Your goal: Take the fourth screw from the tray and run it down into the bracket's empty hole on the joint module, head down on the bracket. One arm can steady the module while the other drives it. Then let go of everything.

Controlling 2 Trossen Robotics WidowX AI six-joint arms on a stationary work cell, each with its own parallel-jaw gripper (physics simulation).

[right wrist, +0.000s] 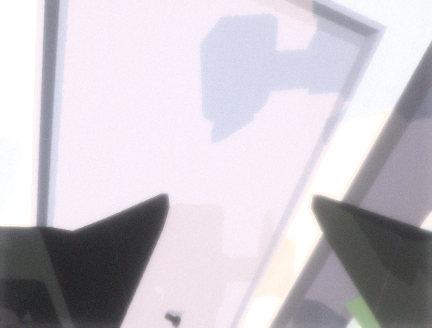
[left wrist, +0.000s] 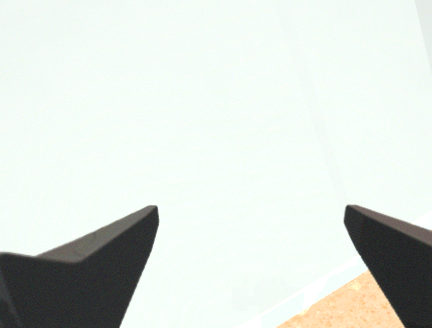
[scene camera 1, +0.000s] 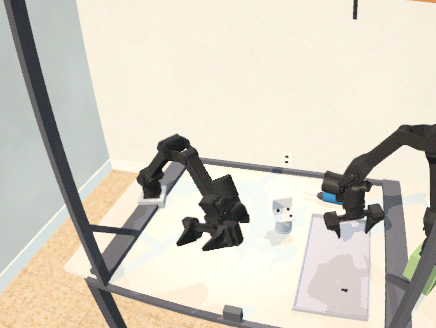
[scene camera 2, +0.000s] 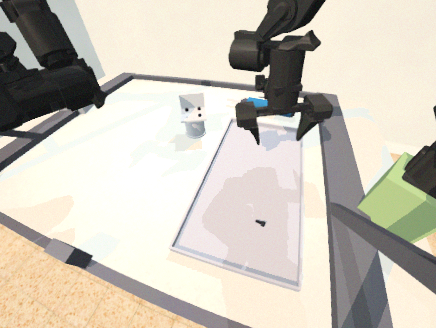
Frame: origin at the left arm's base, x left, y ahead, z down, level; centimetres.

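Seen in the pictures: left gripper, fingertip midpoint: [left wrist: 249, 213] [scene camera 1: 189, 247]; right gripper, fingertip midpoint: [right wrist: 239, 200] [scene camera 1: 352, 235] [scene camera 2: 277, 142]; left arm's base, origin of the base link: [scene camera 1: 152, 193]; right arm's base, origin of the base link: [scene camera 2: 427, 180].
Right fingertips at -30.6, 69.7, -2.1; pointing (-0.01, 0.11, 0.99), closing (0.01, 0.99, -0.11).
Observation:
Offsets run from my right fingertips to a thing's middle, as dx, dy, dz. "pt": to the spot under its first point.
A small dark screw {-17.7, -6.1, +4.9} [scene camera 1: 344, 290] [scene camera 2: 260, 222] [right wrist: 173, 318] lies in the pale tray {-5.9, -5.9, +4.9} [scene camera 1: 320, 250] [scene camera 2: 220, 175] [right wrist: 125, 125], toward its near end in the scene views. The joint module {+12.0, -21.1, +2.5} [scene camera 1: 283, 228] [scene camera 2: 195, 129] stands upright left of the tray, with a white bracket {+12.0, -21.1, -2.5} [scene camera 1: 282, 204] [scene camera 2: 192, 102] on top that shows several dark spots; which is the empty hole is too small to tell. My right gripper [scene camera 1: 353, 233] [scene camera 2: 278, 141] [right wrist: 239, 200] is open and empty above the tray's far end. My left gripper [scene camera 1: 191, 246] [left wrist: 249, 213] is open and empty above the table, left of the module.
A blue-handled tool {+24.2, +0.0, +3.7} [scene camera 1: 332, 198] [scene camera 2: 257, 103] lies behind the tray, partly hidden by the right gripper. A green block [scene camera 1: 417, 265] [scene camera 2: 400, 200] is beyond the table's right frame bar {pt -6.0, +15.6, +3.7} [scene camera 2: 345, 170]. A dark box {-24.7, -39.0, +2.6} [scene camera 1: 233, 313] [scene camera 2: 68, 252] sits on the near frame bar.

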